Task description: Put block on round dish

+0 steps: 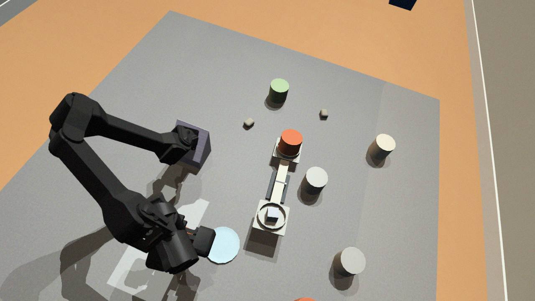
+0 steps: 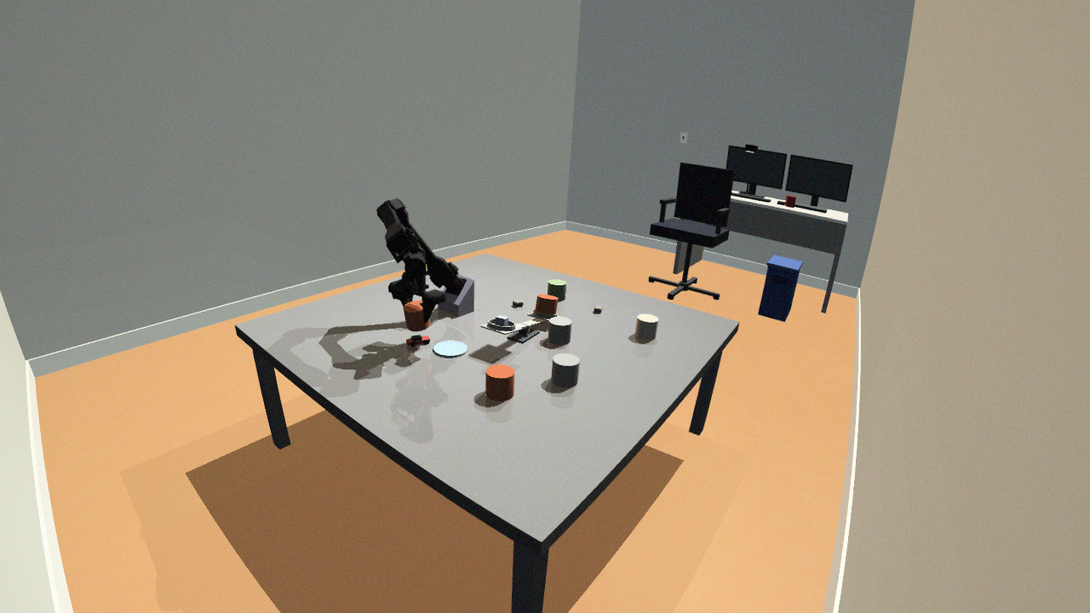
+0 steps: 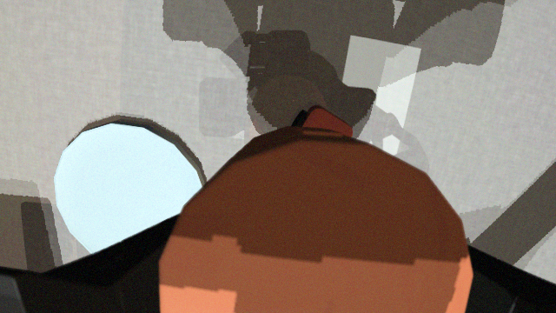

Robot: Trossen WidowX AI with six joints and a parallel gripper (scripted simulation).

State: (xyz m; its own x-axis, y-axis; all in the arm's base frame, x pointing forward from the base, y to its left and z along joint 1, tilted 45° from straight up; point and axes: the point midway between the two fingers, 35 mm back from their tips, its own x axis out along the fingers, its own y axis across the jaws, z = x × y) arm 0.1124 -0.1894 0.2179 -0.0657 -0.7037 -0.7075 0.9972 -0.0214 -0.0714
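The grey-white block is 21 cm ahead of my gripper tip, 14 cm to the left of it and 1 cm above it. Also, from my gripper tip: pale blue round dish (10 cm ahead, 8 cm below, 4 cm to the left); green cup (64 cm to the left, 11 cm ahead, 4 cm below); cream cup (53 cm to the left, 50 cm ahead, 4 cm below).
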